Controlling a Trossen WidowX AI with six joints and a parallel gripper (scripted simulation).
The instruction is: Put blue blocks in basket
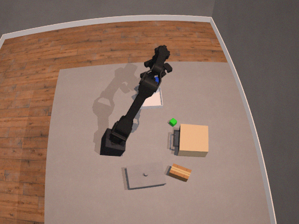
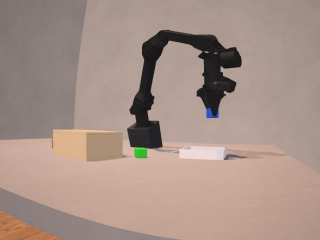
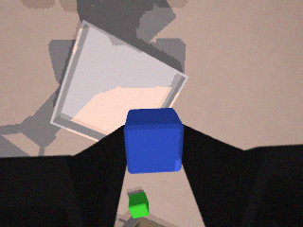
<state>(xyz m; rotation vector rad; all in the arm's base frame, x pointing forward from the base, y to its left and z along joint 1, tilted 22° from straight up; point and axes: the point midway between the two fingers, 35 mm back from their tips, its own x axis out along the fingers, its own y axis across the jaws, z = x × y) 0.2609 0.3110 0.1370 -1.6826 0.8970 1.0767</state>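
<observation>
Now: hand 160 mm above the white basket, 40 mm past it and 20 mm to the left of it. The rest, counted from my hand: green block 220 mm to the right, 160 mm below, 40 mm ahead; tan drawer cabinet 390 mm to the right, 130 mm below, 120 mm ahead; knobbed lid 510 mm to the right, 200 mm behind, 120 mm below.
</observation>
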